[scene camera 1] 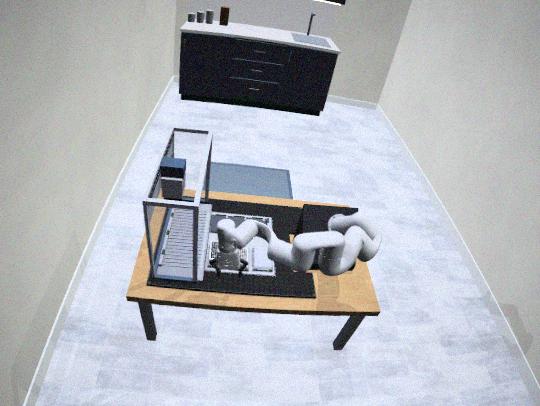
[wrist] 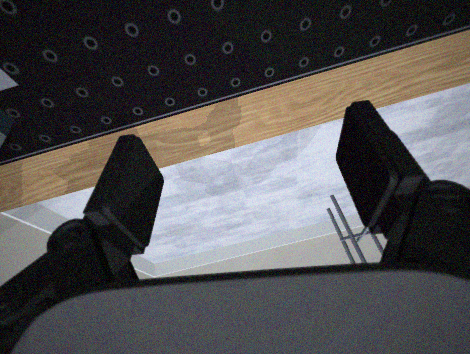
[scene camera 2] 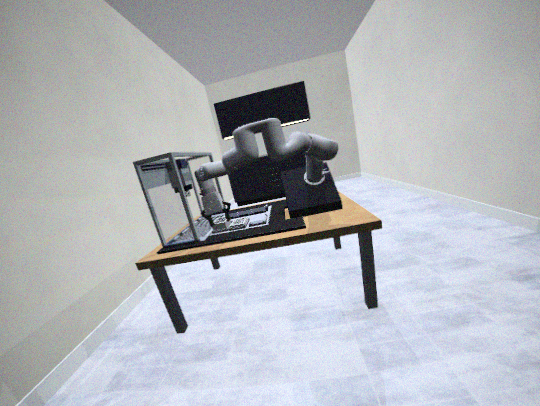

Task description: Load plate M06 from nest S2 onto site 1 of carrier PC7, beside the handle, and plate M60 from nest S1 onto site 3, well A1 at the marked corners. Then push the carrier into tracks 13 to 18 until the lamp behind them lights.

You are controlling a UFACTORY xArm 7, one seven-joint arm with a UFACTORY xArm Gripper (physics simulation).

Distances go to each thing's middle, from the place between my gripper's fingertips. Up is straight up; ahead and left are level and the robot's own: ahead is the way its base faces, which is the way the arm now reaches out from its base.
The glass enclosure (scene camera 1: 171, 229) lies 23 cm ahead of my hand, 32 cm to the right of it and 16 cm above it.
